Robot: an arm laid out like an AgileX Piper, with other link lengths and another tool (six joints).
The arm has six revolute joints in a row. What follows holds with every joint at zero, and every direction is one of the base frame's.
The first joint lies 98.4 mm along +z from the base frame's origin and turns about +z.
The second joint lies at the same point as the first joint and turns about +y.
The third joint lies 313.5 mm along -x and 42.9 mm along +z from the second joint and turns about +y.
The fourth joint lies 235.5 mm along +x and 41.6 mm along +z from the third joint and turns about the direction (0.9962, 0, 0.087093).
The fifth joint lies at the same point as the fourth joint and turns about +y.
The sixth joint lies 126 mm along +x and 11 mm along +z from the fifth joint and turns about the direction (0.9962, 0, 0.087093).
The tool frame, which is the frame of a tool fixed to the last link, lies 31 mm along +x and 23 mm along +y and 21.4 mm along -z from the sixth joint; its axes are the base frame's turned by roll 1.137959, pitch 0.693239 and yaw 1.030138 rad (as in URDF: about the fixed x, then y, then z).
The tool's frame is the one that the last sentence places.
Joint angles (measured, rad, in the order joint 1, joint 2, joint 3, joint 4, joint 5, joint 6), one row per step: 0.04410, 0.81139, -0.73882, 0.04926, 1.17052, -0.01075; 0.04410, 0.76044, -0.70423, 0.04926, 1.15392, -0.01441; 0.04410, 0.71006, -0.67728, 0.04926, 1.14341, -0.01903; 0.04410, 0.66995, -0.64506, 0.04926, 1.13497, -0.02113; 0.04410, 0.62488, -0.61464, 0.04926, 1.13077, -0.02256; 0.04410, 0.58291, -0.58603, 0.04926, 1.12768, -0.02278; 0.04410, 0.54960, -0.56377, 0.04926, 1.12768, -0.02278; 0.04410, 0.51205, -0.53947, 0.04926, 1.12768, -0.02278; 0.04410, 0.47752, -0.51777, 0.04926, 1.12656, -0.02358; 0.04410, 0.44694, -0.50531, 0.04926, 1.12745, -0.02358; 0.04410, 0.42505, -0.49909, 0.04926, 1.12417, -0.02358; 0.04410, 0.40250, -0.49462, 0.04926, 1.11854, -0.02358; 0.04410, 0.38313, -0.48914, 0.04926, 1.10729, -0.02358; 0.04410, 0.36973, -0.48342, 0.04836, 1.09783, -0.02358; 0.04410, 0.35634, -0.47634, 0.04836, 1.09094, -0.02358; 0.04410, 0.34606, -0.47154, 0.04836, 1.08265, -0.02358
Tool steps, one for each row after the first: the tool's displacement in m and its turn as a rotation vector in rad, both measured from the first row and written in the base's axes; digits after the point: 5 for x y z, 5 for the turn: -0.00837, -0.00049, -0.00448, -0.00005, -0.03314, 0.00250; -0.01631, -0.00097, -0.00761, -0.00058, -0.06733, 0.00612; -0.02353, -0.00136, -0.01353, -0.00082, -0.08377, 0.00756; -0.03139, -0.00175, -0.01918, -0.00069, -0.10269, 0.00859; -0.03849, -0.00207, -0.02491, -0.00013, -0.11914, 0.00859; -0.04417, -0.00232, -0.02971, 0.00031, -0.13018, 0.00856; -0.05022, -0.00259, -0.03513, 0.00083, -0.14342, 0.00852; -0.05531, -0.00284, -0.04010, 0.00101, -0.15741, 0.00914; -0.05927, -0.00301, -0.04275, 0.00169, -0.17463, 0.00913; -0.06124, -0.00310, -0.04367, 0.00245, -0.19356, 0.00892; -0.06275, -0.00318, -0.04391, 0.00341, -0.21724, 0.00857; -0.06326, -0.00323, -0.04415, 0.00445, -0.24234, 0.00794; -0.06349, -0.00340, -0.04480, 0.00427, -0.25949, 0.00736; -0.06416, -0.00344, -0.04604, 0.00482, -0.27267, 0.00698; -0.06421, -0.00347, -0.04655, 0.00541, -0.28642, 0.00653
